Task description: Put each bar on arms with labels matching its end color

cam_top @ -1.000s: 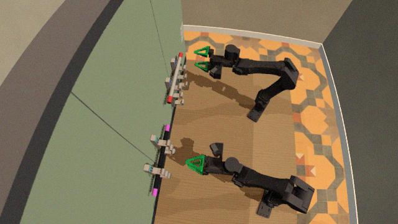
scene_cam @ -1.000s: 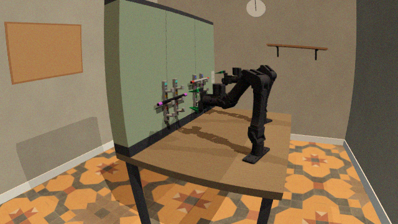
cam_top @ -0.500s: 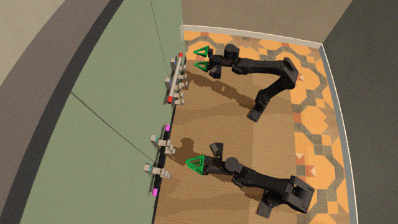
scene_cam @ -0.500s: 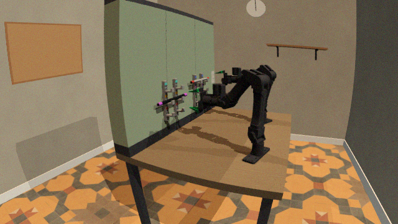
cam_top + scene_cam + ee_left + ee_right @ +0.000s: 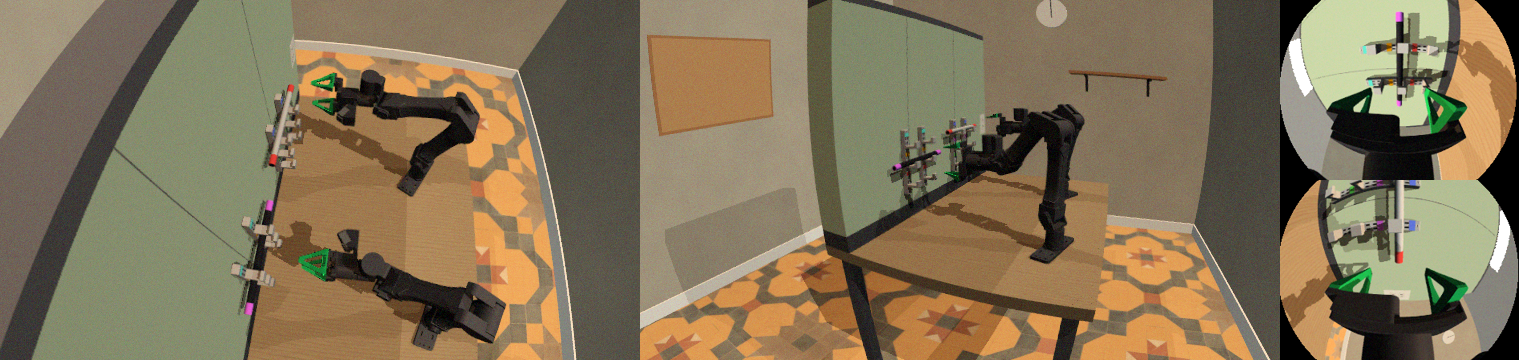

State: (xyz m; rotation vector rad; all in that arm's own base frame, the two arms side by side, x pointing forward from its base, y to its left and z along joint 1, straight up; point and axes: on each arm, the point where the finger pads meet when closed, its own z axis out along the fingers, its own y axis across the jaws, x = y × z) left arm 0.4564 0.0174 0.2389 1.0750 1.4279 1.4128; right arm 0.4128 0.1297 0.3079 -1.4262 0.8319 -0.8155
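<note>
Right now my left hand is 120 mm short of the bar, 20 mm to the left of it and 10 mm above it. Round my left hand: green wall panel 200 mm ahead, 210 mm to the right, 190 mm above.
</note>
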